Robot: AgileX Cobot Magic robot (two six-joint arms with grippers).
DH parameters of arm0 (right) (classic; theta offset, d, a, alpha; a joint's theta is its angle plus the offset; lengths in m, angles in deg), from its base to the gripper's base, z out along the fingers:
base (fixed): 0 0 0 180
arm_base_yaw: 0 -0.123 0 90
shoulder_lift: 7.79 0 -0.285 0
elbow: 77.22 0 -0.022 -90
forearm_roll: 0 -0.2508 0 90
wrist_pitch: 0 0 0.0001 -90
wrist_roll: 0 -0.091 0 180
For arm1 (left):
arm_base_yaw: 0 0.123 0 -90
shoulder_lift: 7.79 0 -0.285 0
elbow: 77.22 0 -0.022 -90
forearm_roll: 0 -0.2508 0 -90
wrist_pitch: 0 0 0.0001 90
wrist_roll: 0 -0.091 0 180
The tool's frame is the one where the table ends.
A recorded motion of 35 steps. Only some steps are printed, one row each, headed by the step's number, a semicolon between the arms.
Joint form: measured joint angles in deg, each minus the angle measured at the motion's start. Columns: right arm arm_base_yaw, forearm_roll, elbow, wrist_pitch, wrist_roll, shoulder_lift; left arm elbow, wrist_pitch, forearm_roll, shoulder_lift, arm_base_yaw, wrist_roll.
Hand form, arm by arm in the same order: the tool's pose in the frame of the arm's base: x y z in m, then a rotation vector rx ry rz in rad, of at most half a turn. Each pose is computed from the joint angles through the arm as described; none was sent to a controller.
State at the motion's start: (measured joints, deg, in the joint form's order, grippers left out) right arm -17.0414 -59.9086 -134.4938 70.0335 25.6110 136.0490; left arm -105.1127 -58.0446 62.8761 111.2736 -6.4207 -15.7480
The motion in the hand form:
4: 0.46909 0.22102 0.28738 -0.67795 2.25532 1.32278; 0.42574 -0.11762 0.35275 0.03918 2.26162 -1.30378
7: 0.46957 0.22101 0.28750 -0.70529 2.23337 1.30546; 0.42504 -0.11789 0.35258 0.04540 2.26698 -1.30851
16: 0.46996 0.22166 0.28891 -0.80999 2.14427 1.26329; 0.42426 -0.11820 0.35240 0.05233 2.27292 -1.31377
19: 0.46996 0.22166 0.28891 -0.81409 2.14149 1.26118; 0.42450 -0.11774 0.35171 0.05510 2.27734 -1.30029
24: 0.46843 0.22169 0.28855 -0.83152 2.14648 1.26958; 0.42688 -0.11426 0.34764 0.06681 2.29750 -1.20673
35: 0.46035 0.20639 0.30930 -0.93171 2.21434 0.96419; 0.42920 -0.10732 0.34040 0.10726 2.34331 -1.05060
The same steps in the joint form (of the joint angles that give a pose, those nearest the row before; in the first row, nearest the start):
4: 0.00 -0.03 0.00 -0.44 0.75 0.00; 0.00 -0.57 0.13 0.00 0.00 0.00
7: 0.00 -0.03 0.00 -0.75 2.52 0.00; 0.00 -1.05 0.14 0.00 0.00 0.00
16: 0.00 -1.00 0.00 -1.19 9.32 0.00; 0.00 -1.59 0.13 0.00 0.00 0.00
19: 0.00 -1.00 0.00 -1.18 9.56 0.00; 0.00 -1.45 -0.47 0.00 0.00 0.00
24: 0.00 -1.00 0.01 -0.20 9.69 0.00; 0.00 0.07 -4.40 0.00 0.00 0.00
35: 0.00 13.17 0.00 0.28 8.29 -4.29; 0.00 1.23 -11.51 0.00 0.11 0.00

